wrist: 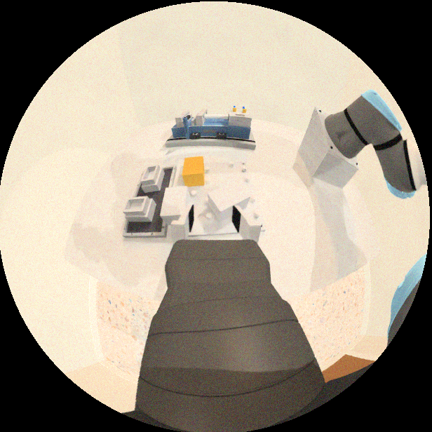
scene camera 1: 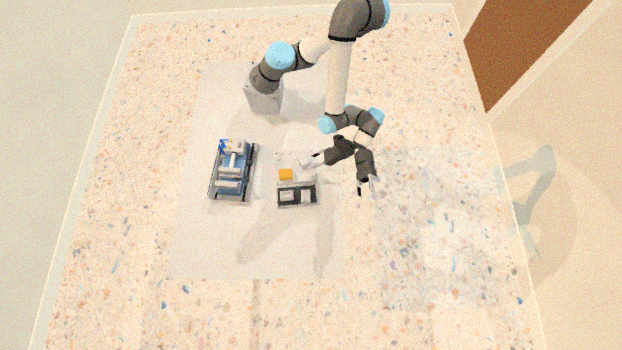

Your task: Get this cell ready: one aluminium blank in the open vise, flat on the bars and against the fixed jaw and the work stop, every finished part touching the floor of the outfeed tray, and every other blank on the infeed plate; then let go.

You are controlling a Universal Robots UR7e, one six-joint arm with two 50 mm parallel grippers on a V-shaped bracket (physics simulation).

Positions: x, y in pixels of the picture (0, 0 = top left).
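I see a blue vise point(wrist: 222, 126), 0.43 m from the lens.
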